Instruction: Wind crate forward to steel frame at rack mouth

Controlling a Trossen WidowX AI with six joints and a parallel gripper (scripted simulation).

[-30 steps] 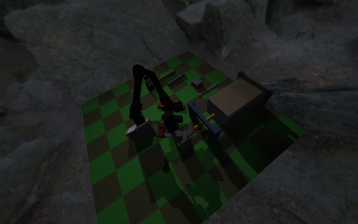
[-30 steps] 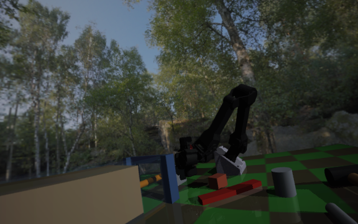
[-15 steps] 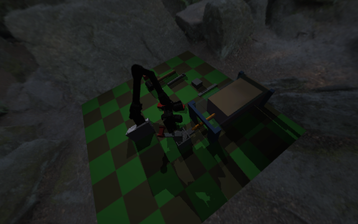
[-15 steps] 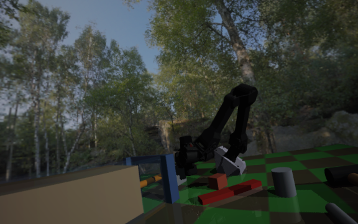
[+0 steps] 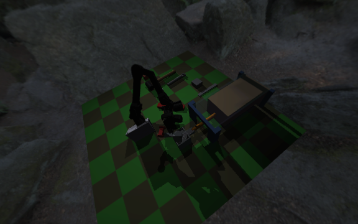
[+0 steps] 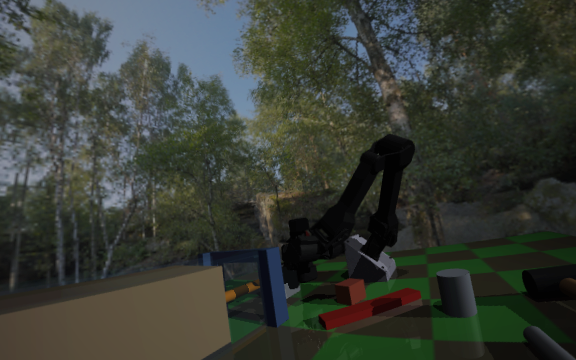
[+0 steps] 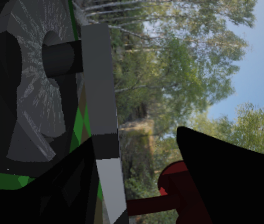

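Now: the winch handle 10 mm to the left of my gripper tip and 10 mm below it. The rest, counted from my gripper tip: winch 30 mm ahead, 30 mm to the right, 100 mm below; blue steel frame 210 mm ahead, 30 mm to the right, 20 mm below; red grip 40 mm behind, 40 mm to the left, 20 mm above.
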